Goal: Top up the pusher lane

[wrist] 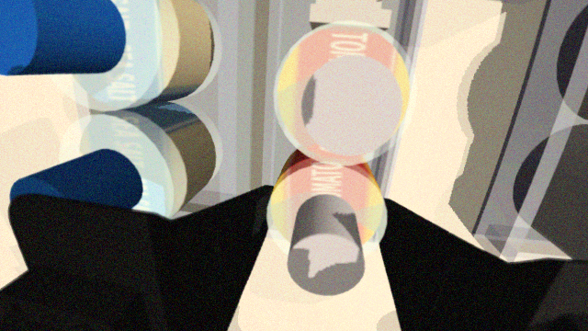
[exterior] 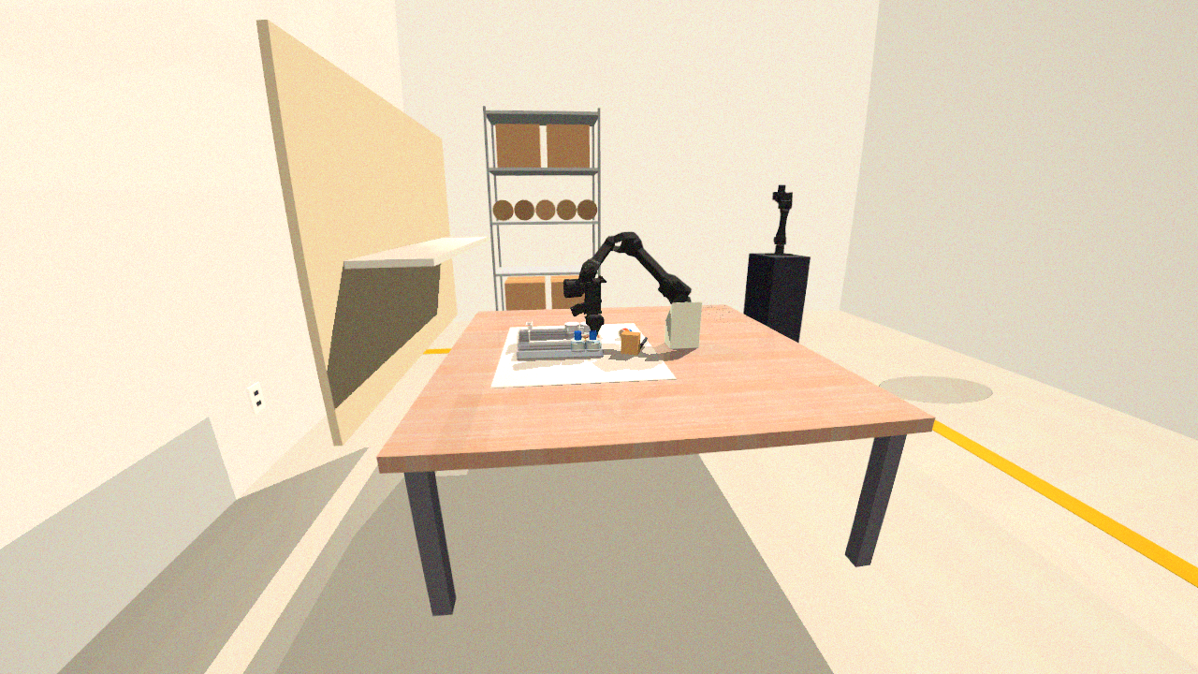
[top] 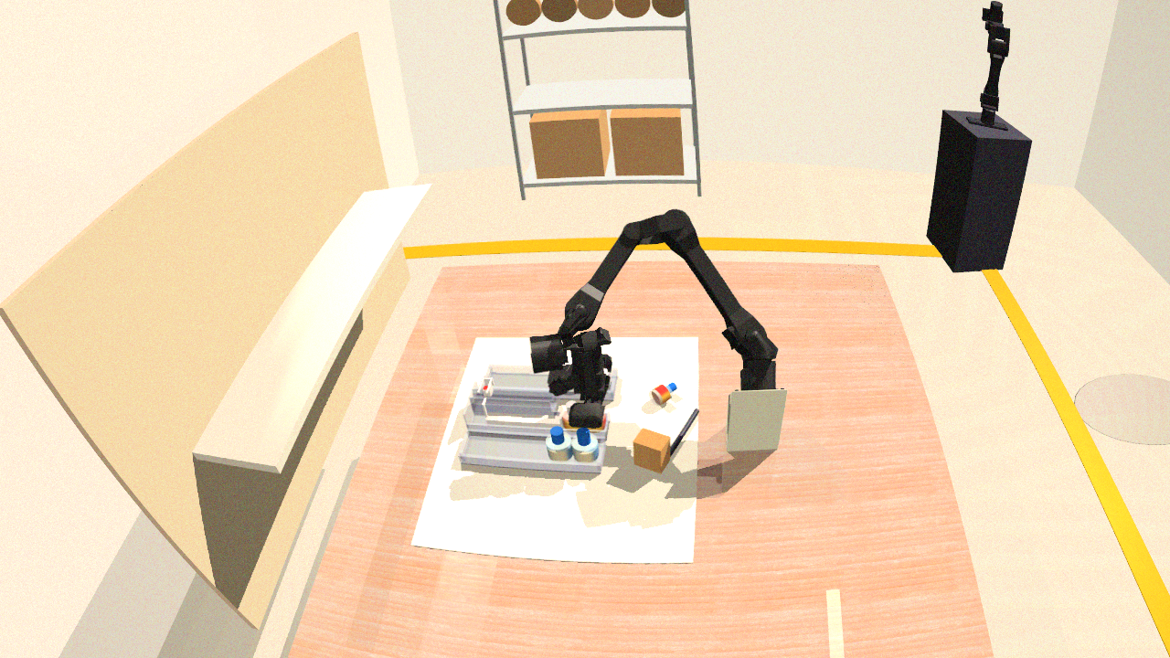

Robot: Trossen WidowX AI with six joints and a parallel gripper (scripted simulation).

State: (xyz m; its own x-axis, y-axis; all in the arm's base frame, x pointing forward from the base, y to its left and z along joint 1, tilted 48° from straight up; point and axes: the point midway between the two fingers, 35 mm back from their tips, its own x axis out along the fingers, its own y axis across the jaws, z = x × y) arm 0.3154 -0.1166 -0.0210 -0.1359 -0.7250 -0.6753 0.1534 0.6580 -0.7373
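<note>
The orange box is 110 mm to the left of my gripper tip and 110 mm behind it. Also, from my gripper tip: blue-lidded jar (150 mm behind, 80 mm to the right, 10 mm below); then black rod (180 mm behind, 40 mm to the left, 20 mm below); then lane rack (150 mm ahead, 50 mm to the right, 10 mm below).
</note>
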